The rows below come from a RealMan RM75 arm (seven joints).
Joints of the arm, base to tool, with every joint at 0 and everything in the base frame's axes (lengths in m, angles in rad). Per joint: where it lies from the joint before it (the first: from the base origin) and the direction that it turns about. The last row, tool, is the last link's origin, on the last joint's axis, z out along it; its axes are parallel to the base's.
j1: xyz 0 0 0.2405 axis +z
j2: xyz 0 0 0 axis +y
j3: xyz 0 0 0.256 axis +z
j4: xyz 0 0 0 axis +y
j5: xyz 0 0 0.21 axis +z
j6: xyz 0 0 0 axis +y
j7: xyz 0 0 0.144 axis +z
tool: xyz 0 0 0
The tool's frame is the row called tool.
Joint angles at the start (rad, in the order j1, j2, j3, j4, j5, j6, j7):
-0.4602, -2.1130, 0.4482, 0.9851, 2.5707, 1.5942, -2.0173
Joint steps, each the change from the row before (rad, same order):
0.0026, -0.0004, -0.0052, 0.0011, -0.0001, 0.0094, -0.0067
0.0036, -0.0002, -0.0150, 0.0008, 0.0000, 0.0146, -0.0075
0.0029, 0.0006, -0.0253, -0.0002, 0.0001, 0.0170, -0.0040
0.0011, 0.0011, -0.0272, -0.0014, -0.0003, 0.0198, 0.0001
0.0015, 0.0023, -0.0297, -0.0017, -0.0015, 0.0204, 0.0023
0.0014, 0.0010, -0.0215, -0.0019, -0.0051, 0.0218, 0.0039
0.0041, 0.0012, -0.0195, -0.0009, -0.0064, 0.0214, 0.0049
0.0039, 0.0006, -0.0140, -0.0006, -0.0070, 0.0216, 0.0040
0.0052, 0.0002, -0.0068, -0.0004, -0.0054, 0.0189, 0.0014
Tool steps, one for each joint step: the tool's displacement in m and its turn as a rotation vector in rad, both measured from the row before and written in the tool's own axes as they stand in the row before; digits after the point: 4 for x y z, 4 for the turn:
-0.0017, 0.0005, -0.0008, -0.0065, -0.0005, -0.0122
-0.0028, 0.0002, -0.0018, -0.0094, 0.0038, -0.0207
-0.0030, -0.0004, -0.0028, -0.0103, 0.0101, -0.0236
-0.0025, 0.0000, -0.0028, -0.0139, 0.0110, -0.0192
-0.0025, -0.0003, -0.0035, -0.0138, 0.0140, -0.0183
-0.0020, 0.0012, -0.0022, -0.0192, 0.0106, -0.0110
-0.0026, 0.0009, -0.0027, -0.0177, 0.0108, -0.0100
-0.0023, 0.0016, -0.0020, -0.0192, 0.0074, -0.0070
-0.0027, 0.0015, -0.0014, -0.0167, 0.0015, -0.0065

